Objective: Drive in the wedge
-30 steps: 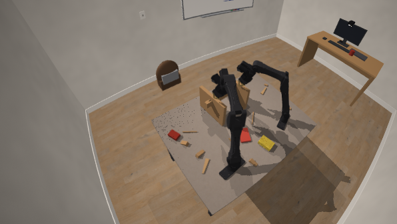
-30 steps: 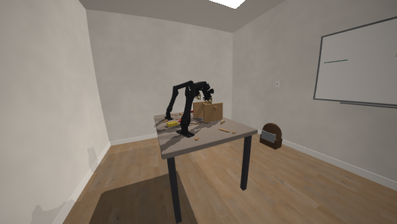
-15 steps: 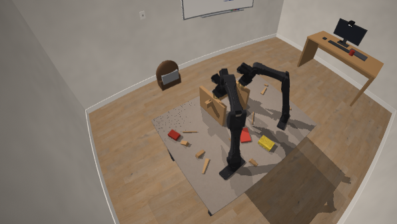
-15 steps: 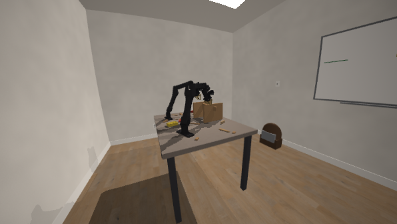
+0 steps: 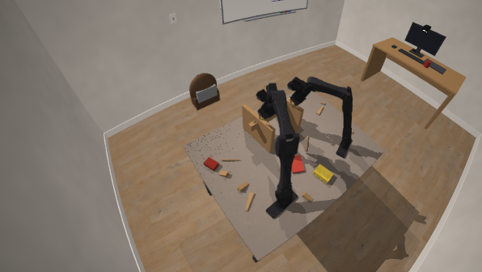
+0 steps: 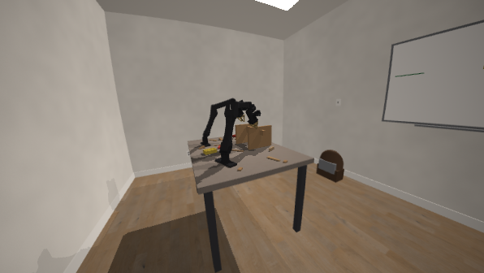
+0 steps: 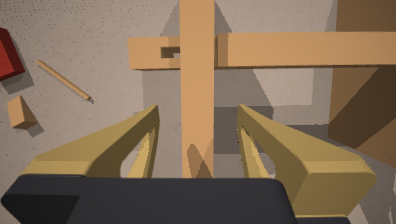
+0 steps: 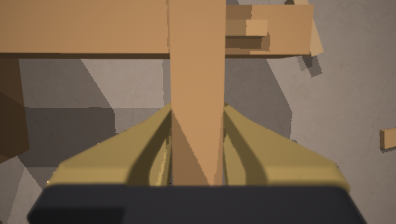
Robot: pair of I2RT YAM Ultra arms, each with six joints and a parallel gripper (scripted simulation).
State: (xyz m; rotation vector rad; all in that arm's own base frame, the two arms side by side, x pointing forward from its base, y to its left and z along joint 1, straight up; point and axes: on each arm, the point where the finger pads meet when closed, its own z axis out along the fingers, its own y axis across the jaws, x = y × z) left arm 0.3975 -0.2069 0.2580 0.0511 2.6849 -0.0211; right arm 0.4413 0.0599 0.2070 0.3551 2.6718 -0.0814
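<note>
My left hand is 5 cm short of the rail, 13 cm to the left of it and 10 cm above it. Round my left hand: red block (7 cm ahead, 36 cm to the left, 25 cm below).
Now: right hand 130 mm to the right of the rail, 50 mm short of it and 50 mm above it. The rest, counted from my right hand: red block (620 mm to the left, 200 mm below, 70 mm ahead).
</note>
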